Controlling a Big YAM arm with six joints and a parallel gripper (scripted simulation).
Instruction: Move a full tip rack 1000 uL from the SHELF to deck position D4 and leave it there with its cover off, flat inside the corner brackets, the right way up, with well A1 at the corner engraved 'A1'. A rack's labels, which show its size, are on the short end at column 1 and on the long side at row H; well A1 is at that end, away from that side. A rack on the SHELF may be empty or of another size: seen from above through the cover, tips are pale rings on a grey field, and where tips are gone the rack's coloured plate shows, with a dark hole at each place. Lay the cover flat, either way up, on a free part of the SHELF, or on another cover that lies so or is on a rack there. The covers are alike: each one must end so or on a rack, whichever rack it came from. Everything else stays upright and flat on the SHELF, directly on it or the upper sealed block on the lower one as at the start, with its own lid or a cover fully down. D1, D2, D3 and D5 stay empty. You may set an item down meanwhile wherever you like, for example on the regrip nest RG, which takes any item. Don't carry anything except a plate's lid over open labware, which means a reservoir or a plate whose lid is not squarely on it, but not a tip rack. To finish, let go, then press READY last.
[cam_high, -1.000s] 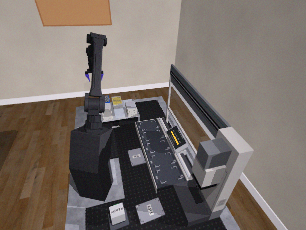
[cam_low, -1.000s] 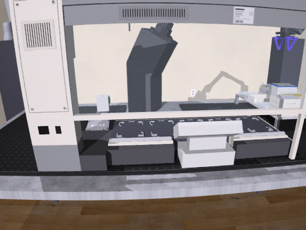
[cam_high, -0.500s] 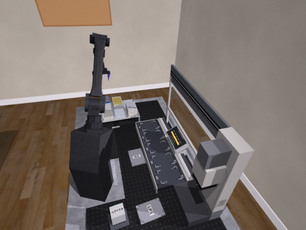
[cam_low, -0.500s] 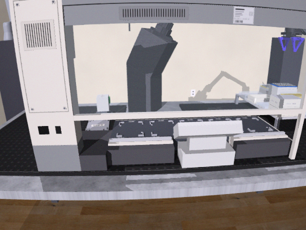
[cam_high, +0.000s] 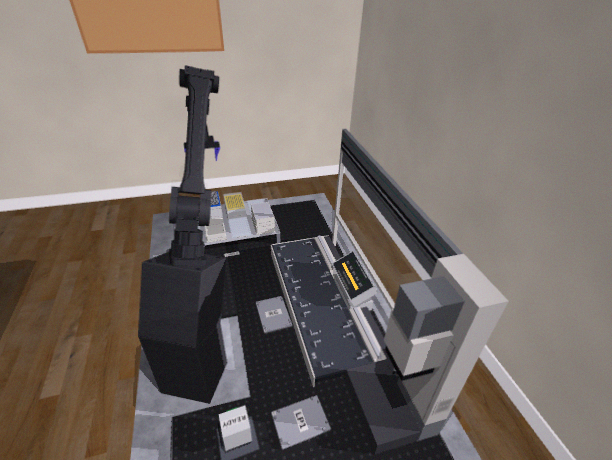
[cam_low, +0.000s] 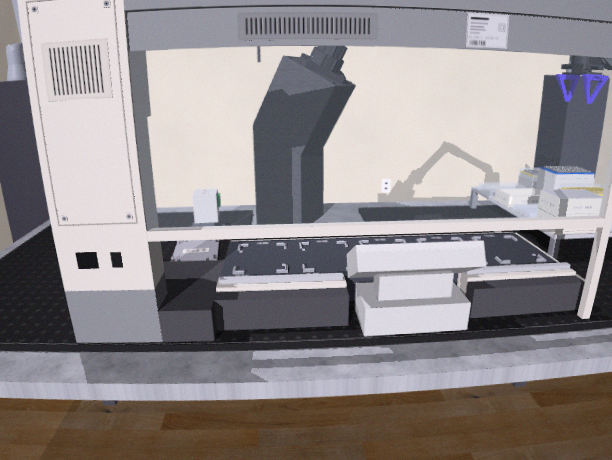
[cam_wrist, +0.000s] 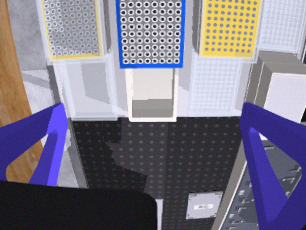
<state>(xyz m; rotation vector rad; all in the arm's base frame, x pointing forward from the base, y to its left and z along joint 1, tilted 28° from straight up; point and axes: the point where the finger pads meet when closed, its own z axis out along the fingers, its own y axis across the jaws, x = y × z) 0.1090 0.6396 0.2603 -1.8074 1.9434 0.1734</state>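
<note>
The tip rack lies 10 mm to the right of my hand and 220 mm below it. The rest, counted from my hand: stacked block (210 mm ahead, 140 mm to the right, 230 mm below); shelf (50 mm ahead, 70 mm to the right, 290 mm below); white tray (140 mm to the right, 280 mm below).
</note>
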